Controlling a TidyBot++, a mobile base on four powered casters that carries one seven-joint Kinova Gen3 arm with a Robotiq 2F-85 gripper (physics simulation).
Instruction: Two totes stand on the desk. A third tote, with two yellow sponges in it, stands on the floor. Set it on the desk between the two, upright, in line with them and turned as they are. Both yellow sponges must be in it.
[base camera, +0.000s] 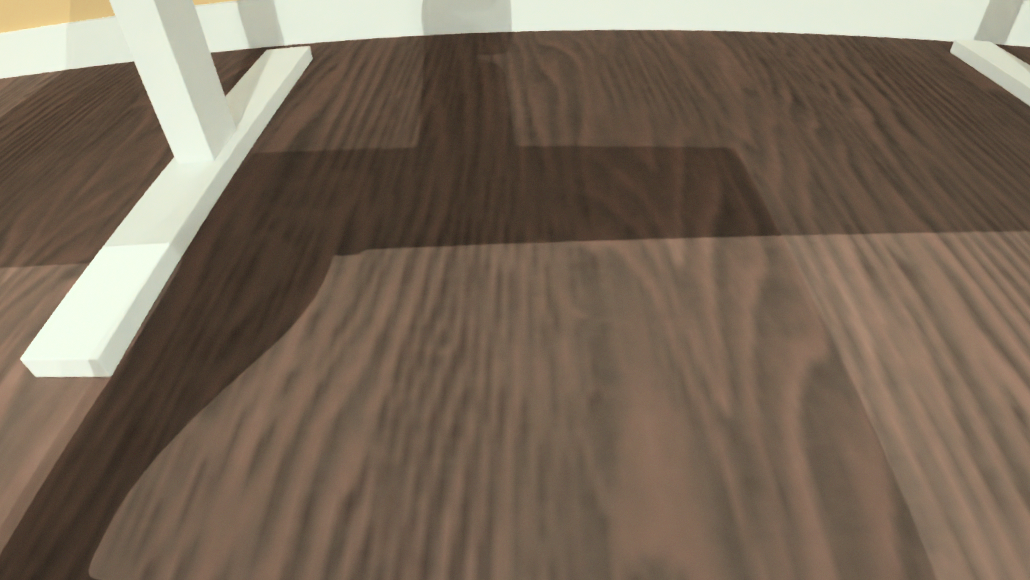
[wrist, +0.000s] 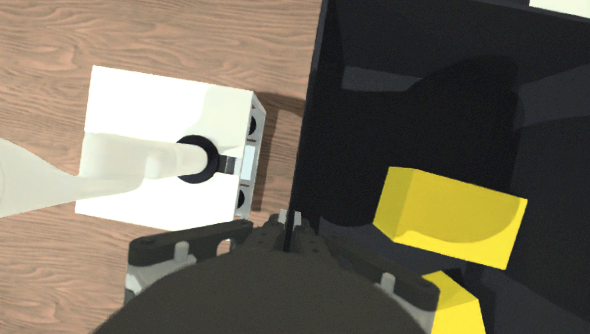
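Note:
My gripper (wrist: 288, 221) is shut on the near side wall of a black tote (wrist: 375, 135), which fills the right of the wrist view. The thin wall runs up from between the fingertips. One yellow sponge (wrist: 450, 215) lies inside the tote at the right. The second yellow sponge (wrist: 457, 310) shows in part below it, partly hidden by the gripper. The tote's far right side is out of view. The desk top and its two totes do not show in either view, and the base camera does not show the held tote.
In the base view a white leg with a long foot (base camera: 136, 280) stands on the wooden floor (base camera: 576, 403) at the left. Another white foot (base camera: 998, 66) shows at the upper right. A pale wall (base camera: 612, 14) runs behind. My white base (wrist: 145, 110) is left of the tote.

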